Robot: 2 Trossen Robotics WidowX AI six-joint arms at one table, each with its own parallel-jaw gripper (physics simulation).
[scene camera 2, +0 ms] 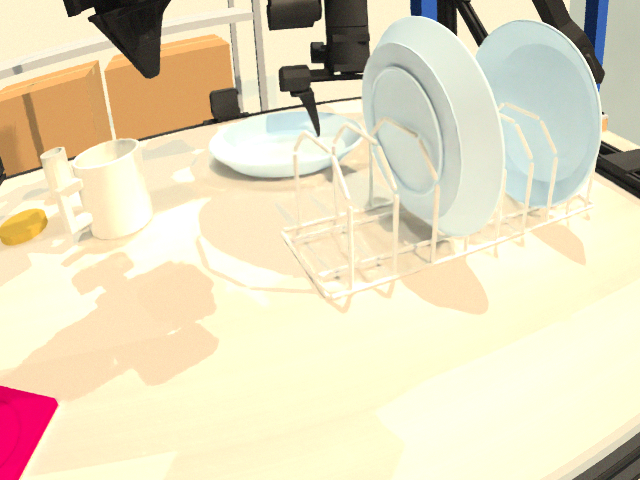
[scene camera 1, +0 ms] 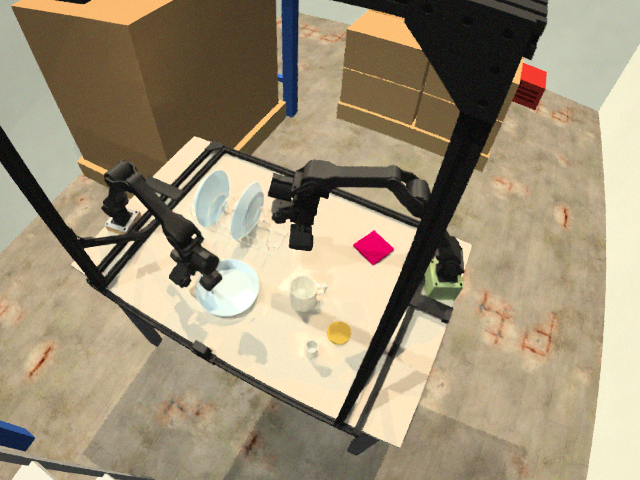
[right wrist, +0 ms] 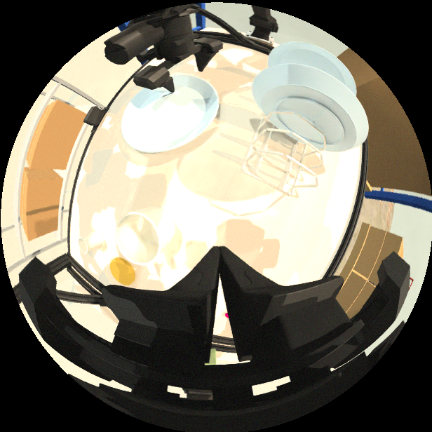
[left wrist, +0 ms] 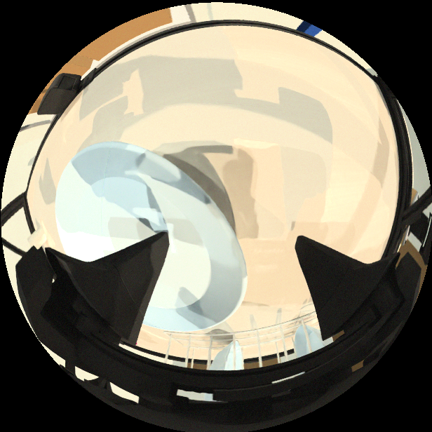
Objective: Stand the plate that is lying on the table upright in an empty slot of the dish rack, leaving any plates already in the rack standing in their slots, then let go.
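Places are measured from the left arm's base along level axes (x left, y back, z up), in metres.
Where they show: left gripper, fingertip midpoint: (scene camera 2: pixel 352 133) (scene camera 1: pixel 201 279); right gripper, fingertip midpoint: (scene camera 2: pixel 152 76); left arm's base at its link origin: (scene camera 1: pixel 121 218); right arm's base at its link origin: (scene camera 1: pixel 446 273).
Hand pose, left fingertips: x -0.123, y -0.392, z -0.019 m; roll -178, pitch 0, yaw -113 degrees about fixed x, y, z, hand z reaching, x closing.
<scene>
Things, the pixels of their centre, and the offset from my left fingertips. "spot": a spot on its surface instead.
- light blue plate at the middle of its body: (scene camera 2: pixel 286 144) (scene camera 1: pixel 227 288) dx -0.007, dy -0.096, dz +0.005 m
- white wire rack at a spot on its surface: (scene camera 2: pixel 351 248) spot: dx +0.278, dy -0.182, dz +0.032 m
- white mug at the middle of its body: (scene camera 2: pixel 103 189) (scene camera 1: pixel 307 292) dx +0.041, dy -0.340, dz +0.037 m
- small white cup at the middle of its body: (scene camera 2: pixel 57 172) (scene camera 1: pixel 311 349) dx -0.123, dy -0.401, dz +0.021 m
- yellow disc at the middle of its body: (scene camera 2: pixel 22 226) (scene camera 1: pixel 339 333) dx -0.041, dy -0.461, dz -0.004 m
- pink square at a spot on its surface: (scene camera 2: pixel 20 428) spot: dx +0.296, dy -0.458, dz -0.003 m
The light blue plate (scene camera 1: pixel 235 291) (scene camera 2: pixel 248 162) (left wrist: pixel 125 195) (right wrist: pixel 170 120) lies flat on the table. The white wire rack (scene camera 2: pixel 351 248) holds two upright plates: one (scene camera 1: pixel 247 211) (scene camera 2: pixel 470 129) (right wrist: pixel 310 117) near its middle, one (scene camera 1: pixel 212 198) (scene camera 2: pixel 547 103) farther along. Slots at the rack's left end in scene camera 2 are empty. My left gripper (scene camera 1: pixel 197 287) (left wrist: pixel 235 241) (right wrist: pixel 186 80) is open and empty at the plate's edge. One fingertip is over the plate, the other outside its rim; their height is unclear. My right gripper (right wrist: pixel 218 251) (scene camera 2: pixel 150 76) is shut and empty, raised away from the plate.
A white mug (scene camera 1: pixel 303 293) (scene camera 2: pixel 116 191) stands beside the lying plate. A small white cup (scene camera 1: pixel 311 348) and a yellow disc (scene camera 1: pixel 339 332) (scene camera 2: pixel 23 226) (right wrist: pixel 122 270) are beyond it. A pink square (scene camera 1: pixel 373 247) (scene camera 2: pixel 20 428) lies toward the right arm. Black rails border the table.
</scene>
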